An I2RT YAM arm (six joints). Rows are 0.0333 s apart.
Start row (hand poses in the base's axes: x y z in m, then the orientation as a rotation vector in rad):
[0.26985, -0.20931, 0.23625, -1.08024, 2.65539, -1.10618]
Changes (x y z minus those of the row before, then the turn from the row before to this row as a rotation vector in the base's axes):
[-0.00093, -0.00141, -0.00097, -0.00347, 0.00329, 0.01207]
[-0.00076, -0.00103, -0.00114, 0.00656, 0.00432, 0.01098]
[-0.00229, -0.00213, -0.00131, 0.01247, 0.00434, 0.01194]
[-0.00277, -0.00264, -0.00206, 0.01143, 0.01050, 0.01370]
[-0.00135, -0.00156, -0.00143, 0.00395, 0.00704, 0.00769]
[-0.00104, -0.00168, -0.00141, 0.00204, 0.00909, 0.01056]
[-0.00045, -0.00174, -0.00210, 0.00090, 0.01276, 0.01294]
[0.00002, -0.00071, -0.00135, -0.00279, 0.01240, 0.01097]
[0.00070, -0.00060, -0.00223, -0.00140, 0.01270, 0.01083]
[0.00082, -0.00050, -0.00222, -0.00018, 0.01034, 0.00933]
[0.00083, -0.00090, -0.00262, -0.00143, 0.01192, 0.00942]
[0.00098, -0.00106, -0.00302, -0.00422, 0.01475, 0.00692]
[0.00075, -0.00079, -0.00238, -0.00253, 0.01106, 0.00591]
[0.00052, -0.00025, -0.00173, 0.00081, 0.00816, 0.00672]
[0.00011, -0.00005, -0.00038, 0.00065, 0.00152, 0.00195]
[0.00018, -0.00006, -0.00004, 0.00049, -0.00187, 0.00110]
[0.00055, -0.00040, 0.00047, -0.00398, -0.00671, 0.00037]
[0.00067, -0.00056, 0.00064, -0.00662, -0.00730, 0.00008]
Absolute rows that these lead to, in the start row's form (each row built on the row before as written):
[0.26892, -0.21072, 0.23528, -1.09815, 2.64684, -1.10825]
[0.26816, -0.21175, 0.23414, -1.11382, 2.64251, -1.09572]
[0.26587, -0.21388, 0.23283, -1.12949, 2.63873, -1.07446]
[0.26310, -0.21652, 0.23077, -1.15248, 2.63763, -1.05260]
[0.26175, -0.21808, 0.22934, -1.16677, 2.63722, -1.04348]
[0.26071, -0.21976, 0.22793, -1.18655, 2.63537, -1.03595]
[0.26026, -0.22150, 0.22583, -1.21244, 2.63381, -1.02842]
[0.26028, -0.22221, 0.22448, -1.23643, 2.63280, -1.02654]
[0.26098, -0.22281, 0.22225, -1.26027, 2.63222, -1.02249]
[0.26180, -0.22331, 0.22003, -1.28012, 2.63132, -1.01766]
[0.26263, -0.22421, 0.21741, -1.30169, 2.63115, -1.01398]
[0.26361, -0.22527, 0.21439, -1.32332, 2.63474, -1.01352]
[0.26436, -0.22606, 0.21201, -1.34032, 2.63676, -1.01211]
[0.26488, -0.22631, 0.21028, -1.35515, 2.63636, -1.00687]
[0.26499, -0.22636, 0.20990, -1.35864, 2.63569, -1.00508]
[0.26517, -0.22642, 0.20986, -1.35822, 2.63339, -1.00501]
[0.26572, -0.22682, 0.21033, -1.35364, 2.62769, -1.01350]
[0.26639, -0.22738, 0.21097, -1.34871, 2.62142, -1.02606]

